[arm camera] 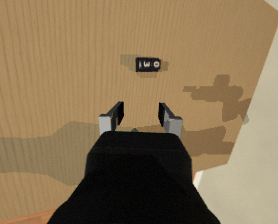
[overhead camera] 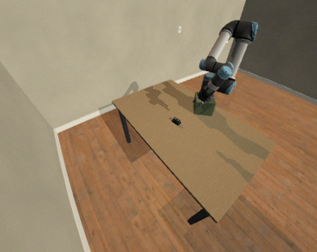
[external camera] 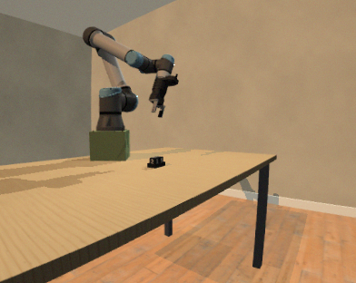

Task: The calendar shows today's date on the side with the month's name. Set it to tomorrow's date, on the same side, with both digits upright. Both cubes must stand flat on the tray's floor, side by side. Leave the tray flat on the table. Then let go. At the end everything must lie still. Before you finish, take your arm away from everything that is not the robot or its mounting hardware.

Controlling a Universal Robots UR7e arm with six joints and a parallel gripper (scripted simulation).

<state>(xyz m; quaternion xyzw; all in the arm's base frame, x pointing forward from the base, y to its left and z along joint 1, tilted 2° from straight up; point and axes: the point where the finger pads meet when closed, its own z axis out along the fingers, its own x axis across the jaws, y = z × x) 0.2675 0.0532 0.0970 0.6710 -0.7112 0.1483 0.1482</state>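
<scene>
Right now my hand is 70 mm short of the black calendar tray, 120 mm to the left of it and 230 mm above it.
</scene>
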